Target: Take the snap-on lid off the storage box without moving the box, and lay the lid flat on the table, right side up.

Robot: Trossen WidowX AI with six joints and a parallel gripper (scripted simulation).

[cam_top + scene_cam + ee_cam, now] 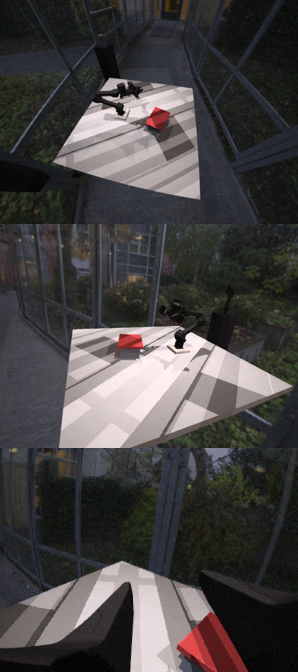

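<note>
Right now my gripper tip is 21 cm short of the red lid, 12 cm to the left of it and 23 cm above it. Round my gripper tip: grey storage box (21 cm ahead, 12 cm to the right, 27 cm below).
</note>
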